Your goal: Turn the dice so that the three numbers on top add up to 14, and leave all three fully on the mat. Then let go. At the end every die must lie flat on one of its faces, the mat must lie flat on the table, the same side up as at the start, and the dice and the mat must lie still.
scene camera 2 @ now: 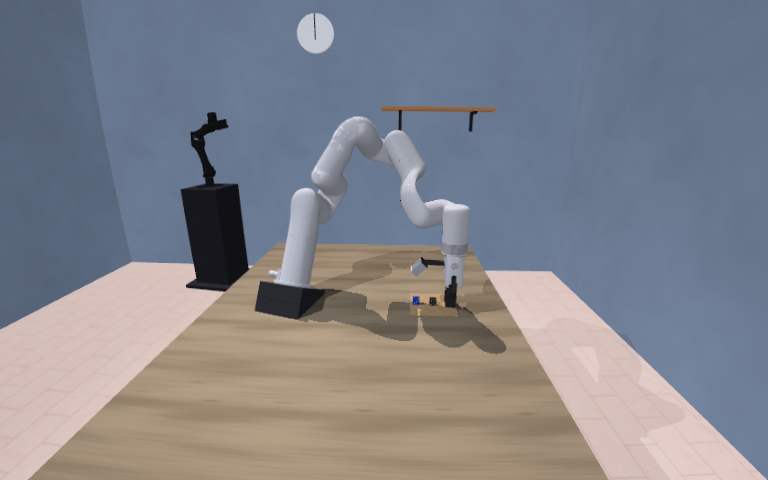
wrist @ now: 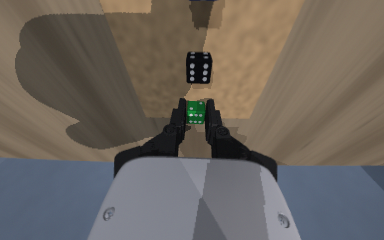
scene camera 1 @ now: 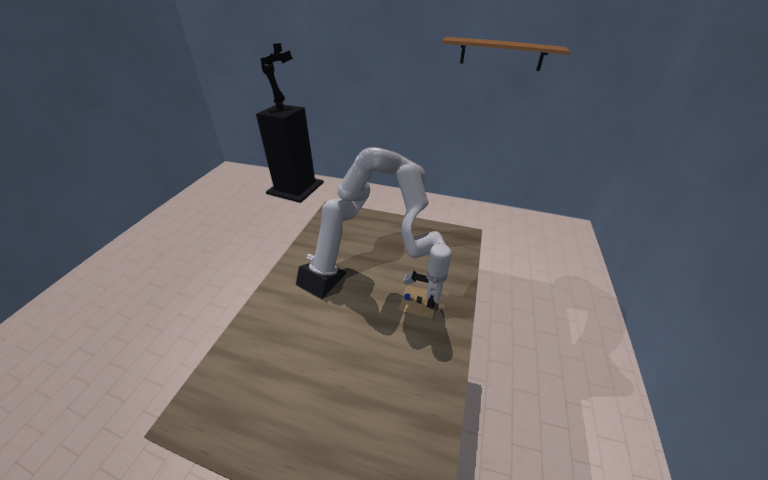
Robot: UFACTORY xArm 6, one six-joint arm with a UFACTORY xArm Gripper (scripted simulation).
Labels:
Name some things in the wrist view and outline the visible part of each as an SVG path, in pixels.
My gripper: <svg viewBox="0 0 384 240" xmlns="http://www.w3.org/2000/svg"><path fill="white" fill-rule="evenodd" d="M87 240L301 240L291 212L277 184L276 161L256 151L250 151L245 145L232 137L228 128L222 125L220 111L215 110L214 99L207 100L205 110L206 141L211 145L212 158L178 157L179 144L182 143L185 137L186 99L184 98L179 99L178 109L173 109L170 124L163 128L162 133L144 143L143 146L130 148L116 154L114 158L114 180Z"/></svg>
A black die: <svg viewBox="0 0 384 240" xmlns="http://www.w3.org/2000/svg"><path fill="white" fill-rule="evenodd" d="M188 52L186 58L187 83L209 84L212 70L210 52Z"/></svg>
A tan mat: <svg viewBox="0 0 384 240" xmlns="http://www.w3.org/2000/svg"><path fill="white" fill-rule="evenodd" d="M99 0L146 117L171 118L173 109L178 109L179 99L184 98L186 99L186 118L188 101L205 102L206 110L207 100L214 99L215 110L220 111L221 118L228 119L250 118L305 1ZM188 52L210 52L213 62L209 84L187 83L186 57Z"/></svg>

